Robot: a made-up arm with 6 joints.
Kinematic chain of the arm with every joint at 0, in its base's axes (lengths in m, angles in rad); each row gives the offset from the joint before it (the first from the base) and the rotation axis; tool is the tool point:
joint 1: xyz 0 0 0.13 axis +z
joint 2: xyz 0 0.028 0 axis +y
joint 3: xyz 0 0 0.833 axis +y
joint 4: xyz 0 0 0.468 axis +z
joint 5: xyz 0 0 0 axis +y
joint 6: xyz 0 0 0.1 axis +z
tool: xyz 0 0 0
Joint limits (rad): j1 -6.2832..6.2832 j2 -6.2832..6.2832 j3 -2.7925..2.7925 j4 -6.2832..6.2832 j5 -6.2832..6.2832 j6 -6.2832..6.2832
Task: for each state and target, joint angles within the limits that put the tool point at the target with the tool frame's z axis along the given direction. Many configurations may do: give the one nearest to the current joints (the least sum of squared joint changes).
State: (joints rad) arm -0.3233 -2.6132 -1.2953 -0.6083 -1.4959 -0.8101
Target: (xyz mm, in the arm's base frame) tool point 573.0 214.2 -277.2 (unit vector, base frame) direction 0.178 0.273 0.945
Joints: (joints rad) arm 0.2769 -3.4163 -1.9920 -0.3604 -0.6521 -0.8101
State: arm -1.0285 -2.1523 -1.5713 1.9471 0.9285 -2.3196
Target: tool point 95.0 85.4 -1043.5 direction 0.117 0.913 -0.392
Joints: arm -0.4121 -2.8432 -1.0618 1.0927 1.4662 -2.3196
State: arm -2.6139 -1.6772 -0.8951 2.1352 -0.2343 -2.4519
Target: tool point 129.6 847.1 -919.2 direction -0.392 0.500 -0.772
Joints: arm -1.7451 -2.2761 -0.4707 1.7687 -0.5033 -2.4519
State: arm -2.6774 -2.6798 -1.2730 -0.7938 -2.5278 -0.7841
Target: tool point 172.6 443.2 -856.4 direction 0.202 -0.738 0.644
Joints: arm -1.8055 -2.3509 -0.9060 -0.4613 -2.1682 -0.7841
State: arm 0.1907 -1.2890 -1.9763 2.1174 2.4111 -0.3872
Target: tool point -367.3 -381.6 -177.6 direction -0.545 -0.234 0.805
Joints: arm 0.9119 -1.6697 -2.3304 2.3251 2.7358 -0.3872
